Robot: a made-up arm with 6 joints.
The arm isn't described. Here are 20 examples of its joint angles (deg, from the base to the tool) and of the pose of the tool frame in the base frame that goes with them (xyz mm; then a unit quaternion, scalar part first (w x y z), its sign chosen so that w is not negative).
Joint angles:
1: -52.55 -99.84 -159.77 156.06 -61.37 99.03
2: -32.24 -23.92 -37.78 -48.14 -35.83 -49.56
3: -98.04 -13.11 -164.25 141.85 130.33 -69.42
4: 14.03 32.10 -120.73 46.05 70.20 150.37
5: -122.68 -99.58 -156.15 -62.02 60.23 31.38
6: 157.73 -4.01 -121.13 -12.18 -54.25 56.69
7: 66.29 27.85 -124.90 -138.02 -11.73 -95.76
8: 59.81 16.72 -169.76 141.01 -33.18 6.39
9: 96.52 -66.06 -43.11 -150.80 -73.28 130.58
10: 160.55 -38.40 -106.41 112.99 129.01 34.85
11: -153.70 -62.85 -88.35 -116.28 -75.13 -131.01
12: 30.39 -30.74 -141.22 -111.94 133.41 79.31
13: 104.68 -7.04 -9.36 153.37 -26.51 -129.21
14: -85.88 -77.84 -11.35 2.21 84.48 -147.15
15: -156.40 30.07 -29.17 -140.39 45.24 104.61
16: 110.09 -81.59 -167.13 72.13 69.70 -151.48
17: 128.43 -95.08 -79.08 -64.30 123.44 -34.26
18: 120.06 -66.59 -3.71 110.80 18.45 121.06
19: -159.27 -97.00 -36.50 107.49 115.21 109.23
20: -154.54 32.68 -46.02 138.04 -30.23 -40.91
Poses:
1: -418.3 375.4 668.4 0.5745 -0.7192 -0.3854 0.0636
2: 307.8 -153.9 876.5 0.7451 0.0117 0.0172 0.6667
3: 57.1 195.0 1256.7 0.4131 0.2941 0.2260 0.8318
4: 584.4 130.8 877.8 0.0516 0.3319 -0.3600 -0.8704
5: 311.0 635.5 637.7 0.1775 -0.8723 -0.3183 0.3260
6: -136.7 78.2 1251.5 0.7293 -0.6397 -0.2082 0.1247
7: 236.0 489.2 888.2 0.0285 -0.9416 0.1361 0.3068
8: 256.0 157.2 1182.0 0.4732 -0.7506 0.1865 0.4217
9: 9.2 40.1 876.2 0.0606 -0.4346 -0.5015 -0.7456
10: 15.8 -116.6 1214.9 0.2059 0.2075 -0.9469 -0.1342
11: 98.4 -6.4 1027.9 0.1343 -0.0325 -0.9904 0.0050
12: -91.0 -273.0 1208.7 0.1724 0.0764 -0.9237 -0.3335
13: 100.4 139.8 533.6 0.6142 0.4704 0.4004 0.4910
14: 4.0 -206.8 716.6 0.6402 0.5761 0.3601 0.3585
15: -294.7 -81.6 391.2 0.5101 0.1404 -0.3737 -0.7619
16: 219.9 -689.9 751.0 0.2341 0.3616 0.8374 -0.3364
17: 302.7 -110.8 1012.1 0.3445 0.4547 0.1690 0.8037
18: -50.1 203.0 705.6 0.4133 0.3017 0.0206 -0.8589
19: 116.2 -49.7 963.0 0.4561 -0.3409 0.7796 0.2609
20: -306.8 -11.0 480.2 0.3378 0.4980 0.4455 0.6629
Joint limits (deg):
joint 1: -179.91..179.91
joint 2: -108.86..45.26
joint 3: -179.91..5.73
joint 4: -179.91..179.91
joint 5: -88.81..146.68
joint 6: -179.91..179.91
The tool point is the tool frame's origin. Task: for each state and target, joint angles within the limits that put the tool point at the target. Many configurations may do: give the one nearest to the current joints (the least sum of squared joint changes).
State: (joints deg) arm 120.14 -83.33 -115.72 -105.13 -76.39 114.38
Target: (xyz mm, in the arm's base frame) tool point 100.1 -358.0 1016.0
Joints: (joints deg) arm 112.71 -75.64 -110.22 -106.28 -75.65 114.63
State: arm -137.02 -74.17 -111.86 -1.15 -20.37 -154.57
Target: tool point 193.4 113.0 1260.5
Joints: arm -146.66 -51.34 -112.54 -1.91 -12.36 -153.36
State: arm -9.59 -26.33 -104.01 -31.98 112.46 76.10
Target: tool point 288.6 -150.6 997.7
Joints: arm -0.93 -20.25 -89.31 -25.23 117.14 77.42
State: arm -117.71 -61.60 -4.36 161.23 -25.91 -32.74
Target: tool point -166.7 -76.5 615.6
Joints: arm -123.33 -60.09 -4.82 153.52 -22.63 -34.46
